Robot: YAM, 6 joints.
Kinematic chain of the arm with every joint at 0, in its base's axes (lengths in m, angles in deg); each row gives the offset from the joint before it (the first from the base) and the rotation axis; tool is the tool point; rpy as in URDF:
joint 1: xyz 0 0 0.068 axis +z
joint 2: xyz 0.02 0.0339 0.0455 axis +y
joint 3: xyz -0.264 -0.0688 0 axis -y
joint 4: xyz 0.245 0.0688 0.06 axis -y
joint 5: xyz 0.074 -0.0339 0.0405 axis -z
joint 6: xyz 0.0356 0 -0.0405 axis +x
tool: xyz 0 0 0 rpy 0 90 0
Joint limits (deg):
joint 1: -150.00..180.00
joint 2: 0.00..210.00
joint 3: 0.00..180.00
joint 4: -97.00..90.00
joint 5: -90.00..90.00
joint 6: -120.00..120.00
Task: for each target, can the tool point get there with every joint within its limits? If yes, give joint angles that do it. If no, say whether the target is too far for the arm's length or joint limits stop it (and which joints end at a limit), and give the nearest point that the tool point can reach.
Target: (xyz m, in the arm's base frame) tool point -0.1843 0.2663 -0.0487
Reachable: yes | joints 130.69 145.74 47.31 53.82 72.15 86.03
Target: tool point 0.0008 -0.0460 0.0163
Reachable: yes | joints 139.69 186.06 14.19 -25.55 -75.97 -75.15
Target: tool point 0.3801 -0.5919 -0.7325
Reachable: no: too far | nearest point 0.2394 -0.3728 -0.3237 | short by 0.485 m
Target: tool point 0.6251 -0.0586 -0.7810
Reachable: no: too far | nearest point 0.4080 -0.0382 -0.3425 | short by 0.490 m
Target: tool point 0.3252 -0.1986 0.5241
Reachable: yes | joints -35.73 101.77 120.65 -9.13 -53.62 -29.11
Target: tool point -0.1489 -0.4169 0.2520
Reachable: yes | joints -105.83 111.70 85.52 -7.87 56.11 -89.09
